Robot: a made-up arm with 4 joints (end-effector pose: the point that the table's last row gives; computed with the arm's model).
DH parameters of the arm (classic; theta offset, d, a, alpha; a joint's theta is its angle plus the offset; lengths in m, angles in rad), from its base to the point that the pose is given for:
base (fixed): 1.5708 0.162 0 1.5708
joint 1: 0 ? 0.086 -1.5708
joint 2: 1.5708 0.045 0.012 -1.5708
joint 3: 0 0.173 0.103 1.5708
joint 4: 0.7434 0 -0.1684 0
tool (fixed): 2.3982 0.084 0 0
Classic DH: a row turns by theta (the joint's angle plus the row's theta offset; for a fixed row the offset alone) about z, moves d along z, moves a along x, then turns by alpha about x.
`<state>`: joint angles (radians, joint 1 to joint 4).
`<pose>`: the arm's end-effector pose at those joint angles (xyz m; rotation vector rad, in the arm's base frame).
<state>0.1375 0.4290 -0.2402 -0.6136</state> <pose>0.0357 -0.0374 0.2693 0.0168 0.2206 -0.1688</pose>
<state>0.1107 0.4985 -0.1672 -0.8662</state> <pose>0.0589 -0.0655 0.2726 0.0033 0.1505 -0.3589</pose>
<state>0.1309 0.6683 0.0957 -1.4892</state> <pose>0.0875 -0.1550 0.2733 0.2102 0.0073 -0.8229</pose>
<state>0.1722 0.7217 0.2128 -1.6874</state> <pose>0.0880 -0.1878 0.2575 0.3651 0.0038 -0.9692</pose>
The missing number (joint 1, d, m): -0.091
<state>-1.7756 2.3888 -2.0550 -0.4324</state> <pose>-0.0340 -0.0844 -0.0237 1.8531 -1.0248 -0.4031</pose>
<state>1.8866 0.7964 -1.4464 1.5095</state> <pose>-0.0290 -0.2776 0.1648 -1.1934 0.5955 -2.8259</pose>
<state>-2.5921 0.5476 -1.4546 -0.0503</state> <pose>0.0067 -0.0440 0.1018 -2.3442 1.0919 -1.7556</pose>
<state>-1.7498 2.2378 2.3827 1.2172</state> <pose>-0.1092 -0.1532 0.0505 0.8849 -0.6304 2.2613</pose>
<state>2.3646 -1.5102 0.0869 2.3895</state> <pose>-0.2798 -0.3338 0.3428 2.0977 -0.9895 0.4493</pose>
